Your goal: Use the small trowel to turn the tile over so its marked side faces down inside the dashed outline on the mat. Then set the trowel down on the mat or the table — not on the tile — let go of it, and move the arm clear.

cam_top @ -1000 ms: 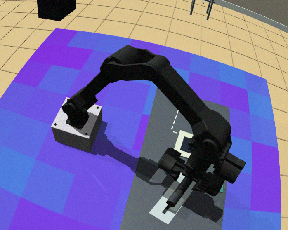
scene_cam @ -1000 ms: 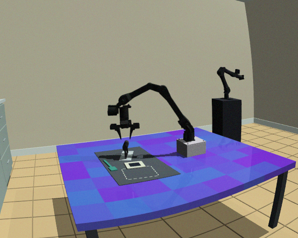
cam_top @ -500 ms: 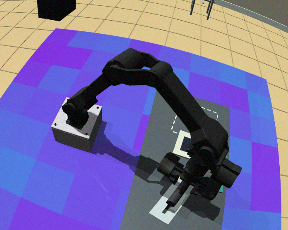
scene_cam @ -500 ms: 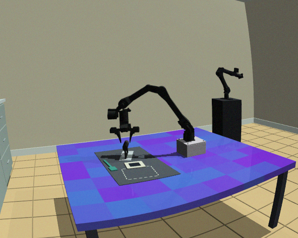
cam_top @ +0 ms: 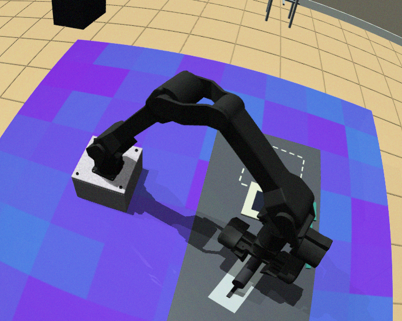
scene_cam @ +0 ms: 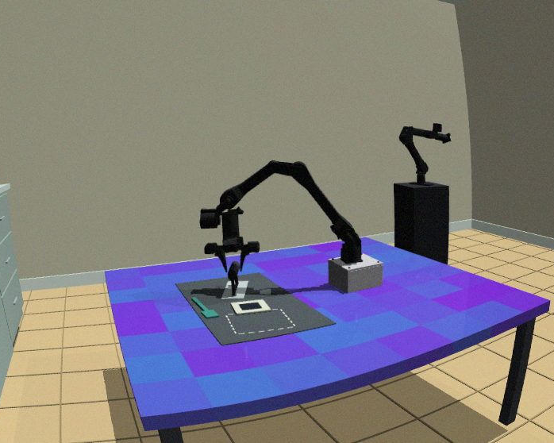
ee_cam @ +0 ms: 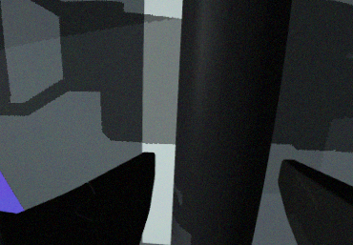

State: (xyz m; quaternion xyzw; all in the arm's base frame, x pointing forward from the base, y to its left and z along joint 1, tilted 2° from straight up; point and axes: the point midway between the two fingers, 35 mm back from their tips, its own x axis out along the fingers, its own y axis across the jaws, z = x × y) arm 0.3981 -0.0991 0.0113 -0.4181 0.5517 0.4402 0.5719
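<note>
The dark mat is 150 mm to the left of my gripper tip and 80 mm below it. Round my gripper tip: cream tile 210 mm to the left, 60 mm below, 10 mm behind; green trowel 190 mm to the left, 130 mm ahead, 60 mm below.
</note>
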